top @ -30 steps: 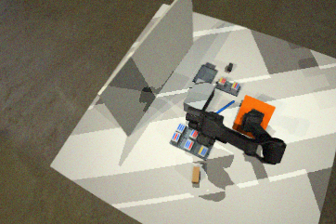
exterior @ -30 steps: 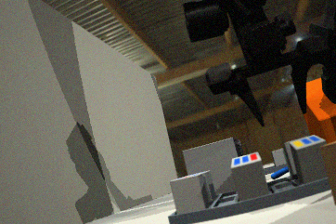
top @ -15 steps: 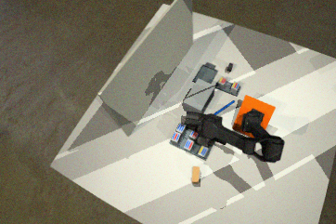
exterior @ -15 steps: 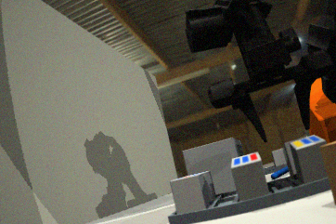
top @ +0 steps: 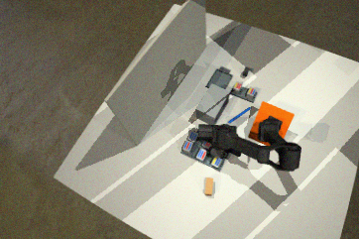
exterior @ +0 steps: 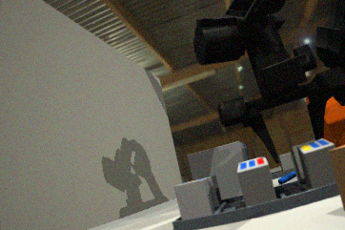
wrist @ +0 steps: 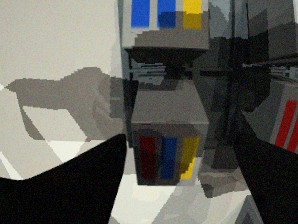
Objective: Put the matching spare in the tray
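Now: gripper tip 1 cm past the grey spare block. From my gripper tip the other things lie so: wall panel 37 cm ahead, 17 cm to the right, 18 cm above; blue pen 21 cm to the right, 4 cm below; grey mounted unit 14 cm ahead, 16 cm to the right.
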